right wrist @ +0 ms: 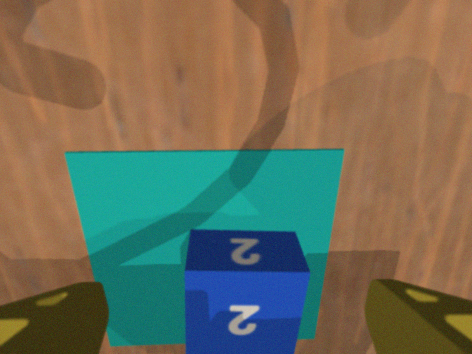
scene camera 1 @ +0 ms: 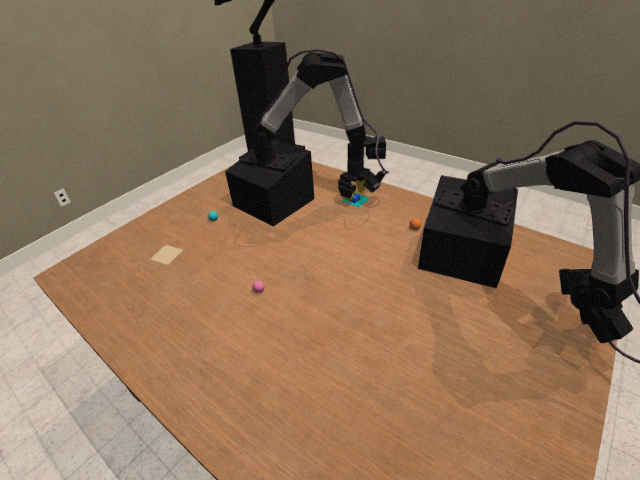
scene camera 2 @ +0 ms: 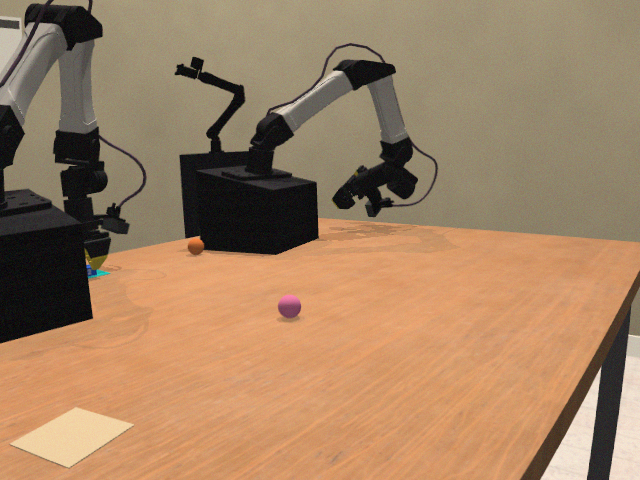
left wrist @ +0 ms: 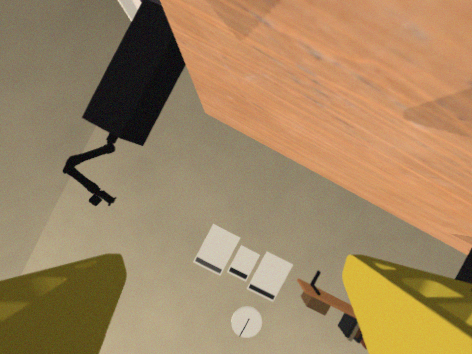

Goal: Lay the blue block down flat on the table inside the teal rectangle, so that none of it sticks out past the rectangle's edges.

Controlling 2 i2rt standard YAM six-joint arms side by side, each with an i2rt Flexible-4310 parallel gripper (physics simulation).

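Frame: origin at the left arm's base, x back, y right, z up, level; metres.
Where they show: left gripper, fingertip midpoint: (scene camera 2: 341, 193) (left wrist: 234, 264); right gripper, fingertip midpoint: (right wrist: 236, 295) (scene camera 1: 355, 196) (scene camera 2: 87, 268); left arm's base, origin of the base link: (scene camera 1: 473, 207) (scene camera 2: 257, 176); right arm's base, origin of the base link: (scene camera 1: 267, 161).
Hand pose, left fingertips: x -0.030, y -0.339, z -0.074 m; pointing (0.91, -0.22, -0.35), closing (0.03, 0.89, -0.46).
Observation:
Things, the pixels of their centre, and the offset from my left fingertips. "*": a spot on its surface instead.
- blue block, body centre: (right wrist: 241, 290) (scene camera 2: 86, 271) (scene camera 1: 353, 198) dx +0.140, dy +0.772, dz -0.087 m
- teal rectangle, surface spot: (right wrist: 145, 185) * dx +0.165, dy +0.738, dz -0.095 m
- orange ball, body centre: (scene camera 2: 195, 246) (scene camera 1: 415, 224) dx +0.084, dy +0.512, dz -0.077 m
- pink ball, body centre: (scene camera 2: 289, 306) (scene camera 1: 258, 286) dx -0.390, dy +0.774, dz -0.080 m
- cyan ball, body centre: (scene camera 1: 213, 216) dx -0.206, dy +1.147, dz -0.079 m
- cream square, surface spot: (scene camera 2: 72, 436) (scene camera 1: 165, 254) * dx -0.427, dy +1.145, dz -0.095 m
The blue block (scene camera 1: 355, 197) (scene camera 2: 93, 271) (right wrist: 243, 320) rests on the teal rectangle (scene camera 1: 357, 204) (scene camera 2: 104, 273) (right wrist: 145, 185), a face marked 2 upward. In the right wrist view teal shows beyond its camera-facing side and on both flanks. Its opposite end runs out of that picture, so whether that end lies inside the rectangle is hidden. My right gripper (scene camera 1: 355, 192) (scene camera 2: 95, 264) (right wrist: 236, 295) is open and low around the block, with gaps on both sides. My left gripper (scene camera 1: 610, 330) (scene camera 2: 342, 198) (left wrist: 234, 264) is open and empty, raised far from the block.
An orange ball (scene camera 1: 415, 223) (scene camera 2: 195, 245) lies near the left arm's base. A pink ball (scene camera 1: 258, 286) (scene camera 2: 289, 306) lies mid-table. A cyan ball (scene camera 1: 212, 215) lies near the right arm's base, and a cream square (scene camera 1: 166, 254) (scene camera 2: 72, 436) farther left in scene camera 1.

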